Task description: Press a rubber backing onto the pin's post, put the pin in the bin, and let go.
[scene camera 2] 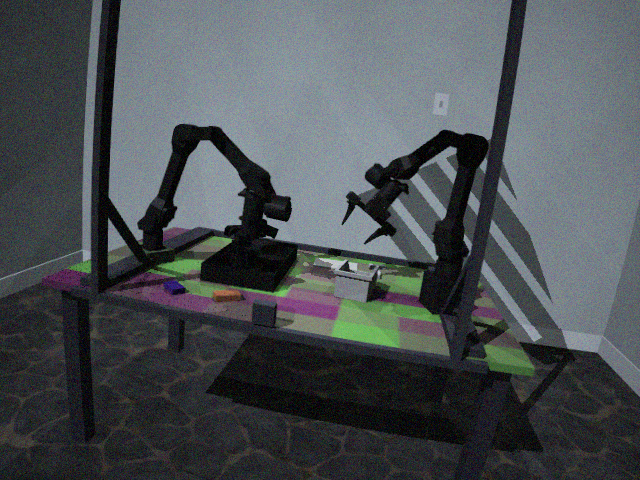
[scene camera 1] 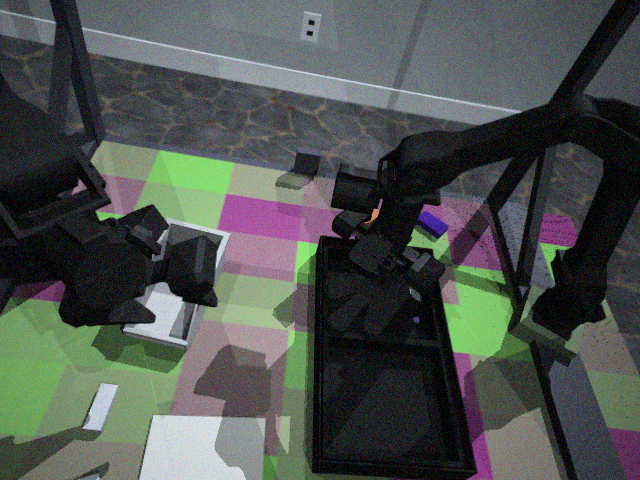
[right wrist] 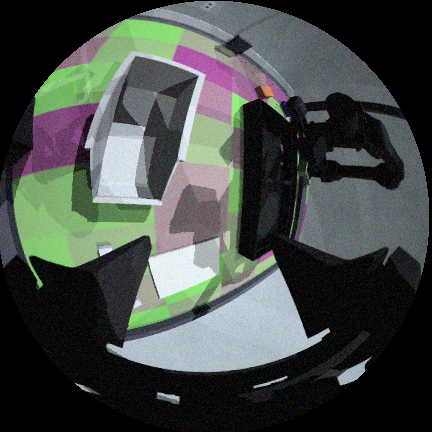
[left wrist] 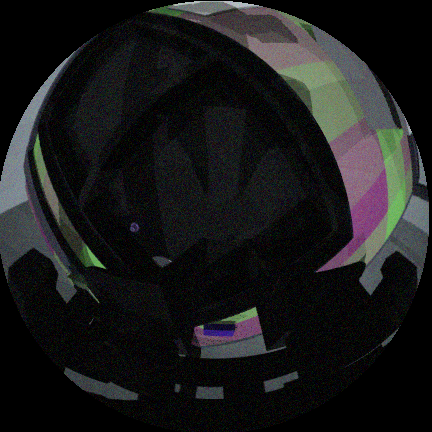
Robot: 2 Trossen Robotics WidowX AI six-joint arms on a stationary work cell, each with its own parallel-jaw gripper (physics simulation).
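Frame: origin at the left arm's base, x ahead, y left, z up, level; millimetres.
Seen in the pictures: left gripper, fingertip midpoint: (scene camera 2: 245,267) (right wrist: 278,138) (left wrist: 224,243); right gripper, fingertip midpoint: (scene camera 2: 352,234) (scene camera 1: 184,311) (right wrist: 211,241); left arm's base, link origin: (scene camera 2: 152,247) (scene camera 1: 553,317) (right wrist: 309,169) (left wrist: 87,297); right arm's base, link origin: (scene camera 2: 447,277).
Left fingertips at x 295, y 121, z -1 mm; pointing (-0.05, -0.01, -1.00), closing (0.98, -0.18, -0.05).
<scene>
Offsets run from my left fingertips to a thing's top centre. "spot": to the spot under its first point.
A small purple ringed piece {95 mm back, 11 mm left, 25 mm down} (scene camera 1: 416,319) (left wrist: 134,227), seemingly the rubber backing, lies in the far compartment of the black divided tray {63 mm back, 99 mm left, 14 mm up} (scene camera 1: 318,403) (scene camera 2: 237,279) (right wrist: 251,190). A pale oval piece {72 mm back, 39 mm right, 22 mm down} (scene camera 1: 415,293) (left wrist: 161,261), seemingly the pin, lies near it, partly covered in the left wrist view; its post cannot be made out. My left gripper (scene camera 1: 391,264) (left wrist: 224,243) is partly open and empty, low over that compartment beside both pieces; its tips are dark and partly hidden. My right gripper (scene camera 1: 184,310) (scene camera 2: 354,233) (right wrist: 211,241) is wide open and empty, above the white bin {spot: 215 mm ahead, 295 mm left, 3 mm down} (scene camera 1: 156,337) (scene camera 2: 354,287) (right wrist: 127,201).
A blue-purple block {34 mm back, 221 mm right, 22 mm down} (scene camera 1: 432,224) (scene camera 2: 174,287) (left wrist: 219,330) and an orange block {86 mm ahead, 147 mm right, 21 mm down} (scene camera 1: 372,215) (scene camera 2: 227,295) (right wrist: 264,92) lie beyond the tray. A dark cube {255 mm ahead, 188 mm right, 20 mm up} (scene camera 1: 307,163) (scene camera 2: 264,313) (right wrist: 237,45) stands at the table edge. A white plate {62 mm ahead, 374 mm left, 32 mm down} (scene camera 1: 178,444) and a white bar {212 mm ahead, 400 mm left, 25 mm down} (scene camera 1: 100,406) lie nearer.
</scene>
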